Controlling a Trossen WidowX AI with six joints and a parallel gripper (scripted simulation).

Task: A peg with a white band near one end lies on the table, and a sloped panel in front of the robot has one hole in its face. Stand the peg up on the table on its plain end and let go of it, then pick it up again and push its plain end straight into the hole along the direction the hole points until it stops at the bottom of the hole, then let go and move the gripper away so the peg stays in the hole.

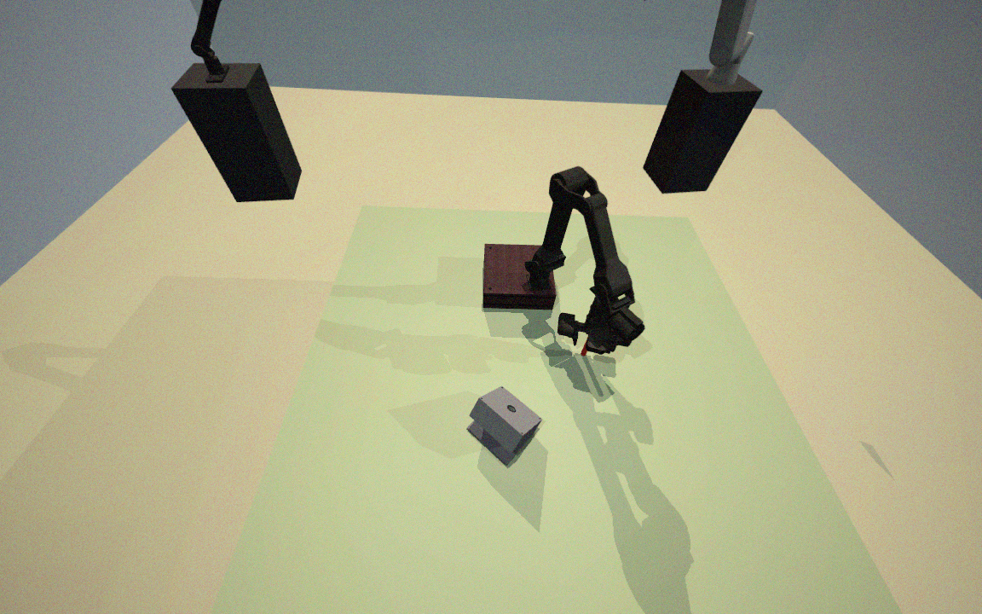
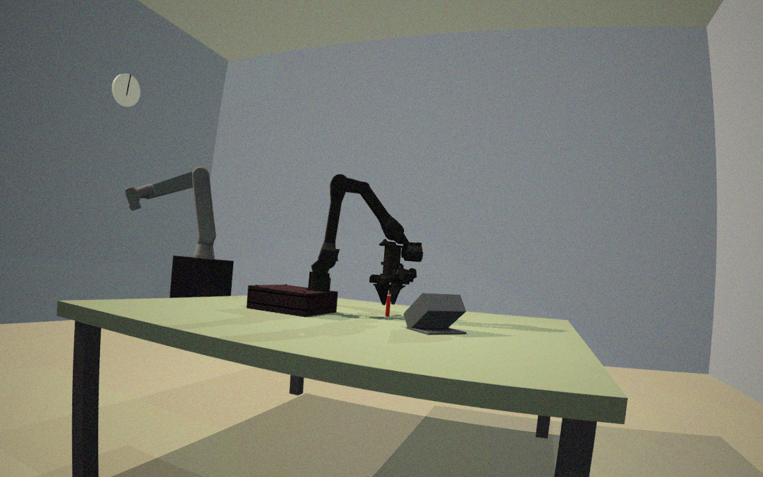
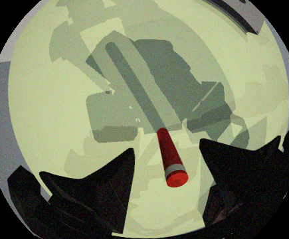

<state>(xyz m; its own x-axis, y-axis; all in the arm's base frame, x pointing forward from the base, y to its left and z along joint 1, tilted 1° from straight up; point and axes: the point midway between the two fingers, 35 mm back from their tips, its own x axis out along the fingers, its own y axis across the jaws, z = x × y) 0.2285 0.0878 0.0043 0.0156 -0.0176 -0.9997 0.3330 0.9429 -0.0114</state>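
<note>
My gripper tip is 180 mm short of the grey sloped panel, 260 mm to the left of it and 10 mm below it. The rest, counted from my gripper tip: red peg 20 mm above.
</note>
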